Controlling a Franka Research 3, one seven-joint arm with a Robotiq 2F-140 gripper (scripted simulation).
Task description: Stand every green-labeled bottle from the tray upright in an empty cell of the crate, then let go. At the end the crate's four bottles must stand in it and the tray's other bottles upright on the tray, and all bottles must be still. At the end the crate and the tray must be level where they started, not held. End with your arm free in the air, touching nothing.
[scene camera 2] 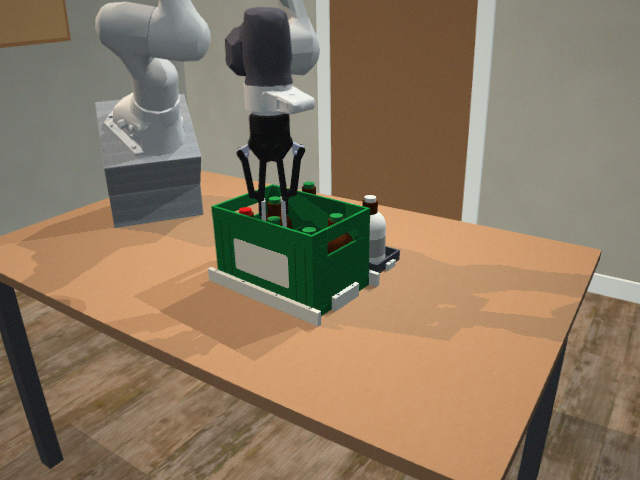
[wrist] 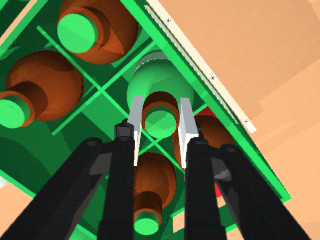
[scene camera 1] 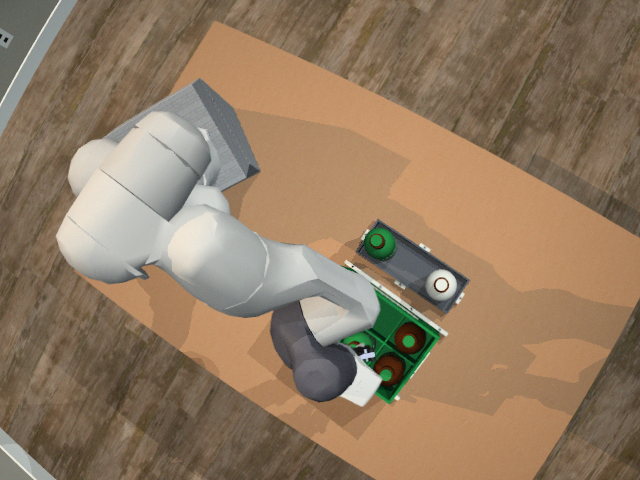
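My gripper (scene camera 2: 274,229) visible; my gripper also in the wrist view (wrist: 160,110). A green-labeled bottle (wrist: 155,77). A green-labeled bottle (scene camera 1: 376,237). A white-labeled bottle (scene camera 2: 377,243), also in scene camera 1 (scene camera 1: 439,288).
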